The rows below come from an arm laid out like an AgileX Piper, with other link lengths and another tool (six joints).
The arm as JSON. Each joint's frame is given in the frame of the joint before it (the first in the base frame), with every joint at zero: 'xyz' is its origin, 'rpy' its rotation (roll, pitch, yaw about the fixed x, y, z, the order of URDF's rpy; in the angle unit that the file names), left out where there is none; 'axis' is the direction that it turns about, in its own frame. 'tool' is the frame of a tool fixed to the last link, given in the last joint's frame.
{
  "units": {
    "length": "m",
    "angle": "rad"
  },
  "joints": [
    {
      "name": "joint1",
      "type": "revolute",
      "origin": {
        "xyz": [
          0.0,
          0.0,
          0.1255
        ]
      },
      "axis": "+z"
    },
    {
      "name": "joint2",
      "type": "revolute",
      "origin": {
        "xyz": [
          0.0,
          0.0,
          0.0
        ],
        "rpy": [
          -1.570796,
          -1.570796,
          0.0
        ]
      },
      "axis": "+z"
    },
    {
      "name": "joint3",
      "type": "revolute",
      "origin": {
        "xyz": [
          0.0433,
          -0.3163,
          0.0
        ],
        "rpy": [
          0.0,
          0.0,
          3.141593
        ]
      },
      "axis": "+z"
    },
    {
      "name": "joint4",
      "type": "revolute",
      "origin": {
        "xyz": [
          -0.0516,
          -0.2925,
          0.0
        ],
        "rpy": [
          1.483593,
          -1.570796,
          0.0
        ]
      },
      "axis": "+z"
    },
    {
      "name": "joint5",
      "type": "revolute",
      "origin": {
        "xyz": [
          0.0,
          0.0,
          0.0
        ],
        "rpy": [
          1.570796,
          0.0,
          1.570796
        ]
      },
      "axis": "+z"
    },
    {
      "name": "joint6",
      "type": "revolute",
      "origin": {
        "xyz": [
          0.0,
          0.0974,
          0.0
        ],
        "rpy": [
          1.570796,
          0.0,
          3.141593
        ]
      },
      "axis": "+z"
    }
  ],
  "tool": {
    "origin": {
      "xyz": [
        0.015,
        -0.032,
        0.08
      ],
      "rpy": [
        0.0,
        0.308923,
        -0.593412
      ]
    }
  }
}
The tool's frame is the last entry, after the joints.
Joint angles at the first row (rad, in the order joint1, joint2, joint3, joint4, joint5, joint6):
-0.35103 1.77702 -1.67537 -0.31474 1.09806 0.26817
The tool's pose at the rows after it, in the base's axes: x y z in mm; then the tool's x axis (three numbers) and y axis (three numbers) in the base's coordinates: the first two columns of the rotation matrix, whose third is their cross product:
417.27, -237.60, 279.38, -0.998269, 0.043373, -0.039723, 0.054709, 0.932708, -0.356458
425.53, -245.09, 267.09, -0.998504, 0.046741, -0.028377, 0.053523, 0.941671, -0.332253
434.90, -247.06, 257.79, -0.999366, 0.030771, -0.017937, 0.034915, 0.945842, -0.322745
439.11, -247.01, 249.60, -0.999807, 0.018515, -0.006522, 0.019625, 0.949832, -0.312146
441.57, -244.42, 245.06, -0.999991, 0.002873, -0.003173, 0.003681, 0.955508, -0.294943
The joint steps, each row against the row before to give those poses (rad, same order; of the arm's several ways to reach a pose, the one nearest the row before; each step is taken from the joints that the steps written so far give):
-0.02952 0.05310 -0.04133 0.07832 0.00001 -0.00202
-0.01633 0.04642 -0.03331 0.02805 0.00296 -0.01746
-0.00002 0.03652 -0.02622 0.01363 -0.00033 -0.01880
0.00001 0.01915 -0.00505 0.01202 -0.00179 -0.01417
0.00000 0.00702 0.00002 0.02304 -0.00002 -0.01906

